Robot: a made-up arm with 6 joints. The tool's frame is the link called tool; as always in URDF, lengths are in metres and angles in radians. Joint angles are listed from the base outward. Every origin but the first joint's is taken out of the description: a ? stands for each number. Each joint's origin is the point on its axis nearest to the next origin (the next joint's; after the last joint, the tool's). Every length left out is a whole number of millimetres.
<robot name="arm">
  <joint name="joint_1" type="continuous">
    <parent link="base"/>
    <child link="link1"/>
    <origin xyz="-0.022 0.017 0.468"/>
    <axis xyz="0 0 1"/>
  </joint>
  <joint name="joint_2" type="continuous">
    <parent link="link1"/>
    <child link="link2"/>
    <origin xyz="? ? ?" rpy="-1.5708 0 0"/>
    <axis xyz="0 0 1"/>
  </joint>
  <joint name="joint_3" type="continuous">
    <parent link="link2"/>
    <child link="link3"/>
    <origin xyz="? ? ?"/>
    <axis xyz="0 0 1"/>
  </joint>
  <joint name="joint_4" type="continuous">
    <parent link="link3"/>
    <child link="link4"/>
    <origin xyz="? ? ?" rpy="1.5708 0 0"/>
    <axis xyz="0 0 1"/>
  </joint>
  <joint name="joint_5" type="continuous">
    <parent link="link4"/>
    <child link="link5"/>
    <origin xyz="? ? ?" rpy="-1.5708 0 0"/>
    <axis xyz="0 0 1"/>
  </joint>
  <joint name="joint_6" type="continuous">
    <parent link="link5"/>
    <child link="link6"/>
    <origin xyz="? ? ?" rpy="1.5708 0 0"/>
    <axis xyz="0 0 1"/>
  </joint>
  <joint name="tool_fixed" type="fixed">
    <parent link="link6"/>
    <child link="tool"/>
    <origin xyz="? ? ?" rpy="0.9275 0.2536 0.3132"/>
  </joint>
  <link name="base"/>
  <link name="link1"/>
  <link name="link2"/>
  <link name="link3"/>
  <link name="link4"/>
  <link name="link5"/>
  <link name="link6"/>
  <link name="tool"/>
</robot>
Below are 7 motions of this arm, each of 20 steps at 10 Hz.
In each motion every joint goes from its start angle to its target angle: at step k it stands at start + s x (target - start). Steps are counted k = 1, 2, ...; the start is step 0. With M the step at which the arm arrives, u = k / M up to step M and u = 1 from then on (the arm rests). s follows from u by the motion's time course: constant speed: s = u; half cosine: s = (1 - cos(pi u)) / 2; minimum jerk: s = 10 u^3 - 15 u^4 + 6 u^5.
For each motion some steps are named. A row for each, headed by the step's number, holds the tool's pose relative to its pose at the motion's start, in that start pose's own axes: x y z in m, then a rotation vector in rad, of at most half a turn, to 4 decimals.
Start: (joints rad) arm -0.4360 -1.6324 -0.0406 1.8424 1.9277 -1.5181
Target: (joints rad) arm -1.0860 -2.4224 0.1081 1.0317 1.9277 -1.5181
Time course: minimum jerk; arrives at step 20
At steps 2, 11, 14, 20:
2: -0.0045 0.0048 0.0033 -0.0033 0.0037 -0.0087
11: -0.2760 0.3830 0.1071 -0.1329 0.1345 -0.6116
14: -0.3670 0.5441 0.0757 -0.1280 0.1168 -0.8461
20: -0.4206 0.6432 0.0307 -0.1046 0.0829 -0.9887

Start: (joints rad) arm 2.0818 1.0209 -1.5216 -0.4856 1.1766 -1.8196
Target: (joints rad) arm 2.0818 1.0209 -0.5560 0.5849 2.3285 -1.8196
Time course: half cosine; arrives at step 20
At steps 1, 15, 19, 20:
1: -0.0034 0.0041 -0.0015 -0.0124 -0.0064 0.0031
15: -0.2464 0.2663 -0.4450 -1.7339 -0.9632 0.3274
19: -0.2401 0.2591 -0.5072 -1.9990 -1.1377 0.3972
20: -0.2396 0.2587 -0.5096 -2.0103 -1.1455 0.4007

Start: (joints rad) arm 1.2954 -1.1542 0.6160 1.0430 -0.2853 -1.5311
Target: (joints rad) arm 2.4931 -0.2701 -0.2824 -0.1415 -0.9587 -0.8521
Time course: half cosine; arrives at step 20
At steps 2, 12, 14, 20:
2: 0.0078 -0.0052 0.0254 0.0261 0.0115 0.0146
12: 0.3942 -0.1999 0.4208 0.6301 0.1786 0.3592
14: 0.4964 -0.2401 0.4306 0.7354 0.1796 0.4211
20: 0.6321 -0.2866 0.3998 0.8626 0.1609 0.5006

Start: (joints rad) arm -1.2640 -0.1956 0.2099 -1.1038 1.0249 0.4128
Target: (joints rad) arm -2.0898 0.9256 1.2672 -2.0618 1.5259 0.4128
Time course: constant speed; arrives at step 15
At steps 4, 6, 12, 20:
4: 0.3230 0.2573 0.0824 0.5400 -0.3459 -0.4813
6: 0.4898 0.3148 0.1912 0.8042 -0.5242 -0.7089
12: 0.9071 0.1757 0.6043 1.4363 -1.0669 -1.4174
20: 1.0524 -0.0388 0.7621 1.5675 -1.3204 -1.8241

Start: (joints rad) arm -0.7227 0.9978 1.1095 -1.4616 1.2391 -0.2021
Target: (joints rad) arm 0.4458 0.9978 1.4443 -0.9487 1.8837 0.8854
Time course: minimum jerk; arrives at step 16
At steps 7, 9, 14, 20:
7: 0.0530 -0.1629 -0.3139 -0.0645 0.1070 0.1923
9: 0.1509 -0.2186 -0.4830 -0.0583 0.1721 0.2939
14: 0.3689 -0.2364 -0.6838 0.0230 0.2783 0.4978
20: 0.3794 -0.2354 -0.6903 0.0280 0.2829 0.5089

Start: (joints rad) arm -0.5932 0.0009 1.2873 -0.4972 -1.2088 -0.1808
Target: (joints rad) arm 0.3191 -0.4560 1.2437 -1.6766 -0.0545 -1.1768
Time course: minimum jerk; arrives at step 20
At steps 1, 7, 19, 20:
1: -0.0004 0.0006 -0.0002 -0.0009 -0.0007 -0.0011
7: -0.0966 0.1024 -0.0410 -0.1537 -0.2020 -0.2253
19: -0.3951 0.0911 -0.0385 -0.0171 -1.1977 -0.9831
20: -0.3954 0.0907 -0.0382 -0.0162 -1.1989 -0.9845

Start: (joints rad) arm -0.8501 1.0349 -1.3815 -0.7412 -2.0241 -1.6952
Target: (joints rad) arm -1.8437 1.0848 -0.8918 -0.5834 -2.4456 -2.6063
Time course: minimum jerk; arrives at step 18
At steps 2, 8, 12, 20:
2: -0.0014 -0.0043 -0.0008 0.0019 -0.0030 0.0045
8: -0.0028 -0.1587 -0.0135 0.0667 -0.1018 0.1351
12: 0.0924 -0.3015 -0.0007 0.1372 -0.2129 0.2412
20: 0.1781 -0.3523 0.0156 0.1824 -0.2817 0.2917

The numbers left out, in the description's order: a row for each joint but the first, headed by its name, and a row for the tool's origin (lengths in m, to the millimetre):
joint_2: -0.029 0.03 0
joint_3: -0.026 -0.44 0
joint_4: -0.009 -0.535 0
joint_5: 0.005 -0.02 0
joint_6: -0.021 -0.196 0
tool: -0.007 -0.019 0

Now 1 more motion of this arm.
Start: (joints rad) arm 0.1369 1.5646 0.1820 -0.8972 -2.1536 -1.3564
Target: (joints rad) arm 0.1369 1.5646 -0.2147 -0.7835 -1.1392 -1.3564
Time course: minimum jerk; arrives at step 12
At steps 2, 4, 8, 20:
2: 0.0066 0.0080 0.0009 -0.0211 -0.0069 -0.0196
4: 0.0404 0.0455 0.0062 -0.1209 -0.0375 -0.1198
8: 0.1653 0.1418 0.0393 -0.4089 -0.0907 -0.4888
20: 0.2117 0.1642 0.0584 -0.4976 -0.0879 -0.6308

